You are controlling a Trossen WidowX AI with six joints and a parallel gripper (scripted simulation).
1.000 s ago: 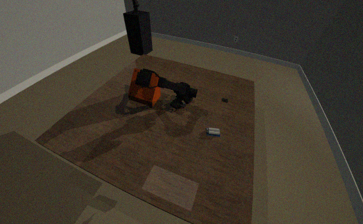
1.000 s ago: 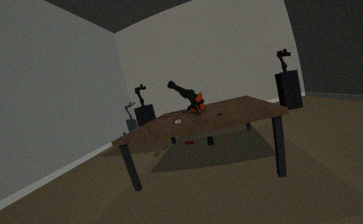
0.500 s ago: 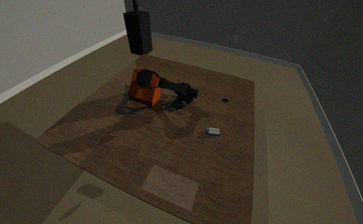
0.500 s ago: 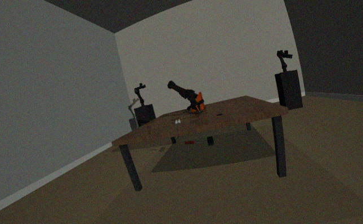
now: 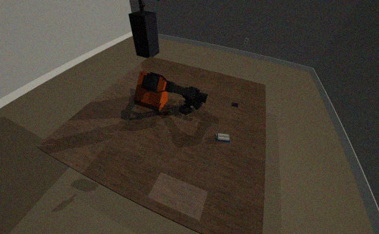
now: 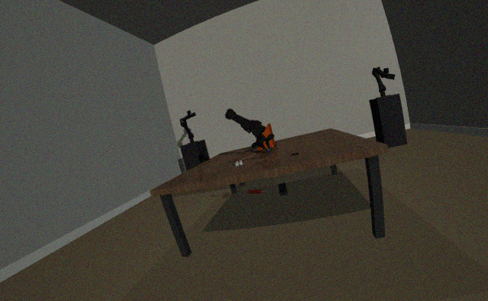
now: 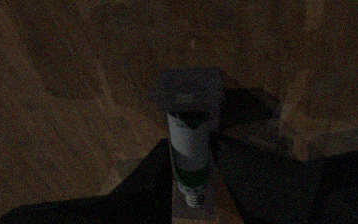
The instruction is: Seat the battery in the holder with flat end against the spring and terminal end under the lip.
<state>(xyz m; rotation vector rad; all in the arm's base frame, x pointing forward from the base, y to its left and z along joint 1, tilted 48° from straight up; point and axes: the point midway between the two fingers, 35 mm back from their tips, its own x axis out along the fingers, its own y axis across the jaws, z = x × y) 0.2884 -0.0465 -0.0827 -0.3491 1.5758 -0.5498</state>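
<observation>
Now: gripper tip 1 cm below the battery. Round my gripper tip: black battery cover (31 cm ahead, 22 cm to the left, 1 cm below); battery blister pack (31 cm ahead, 14 cm to the right).
</observation>
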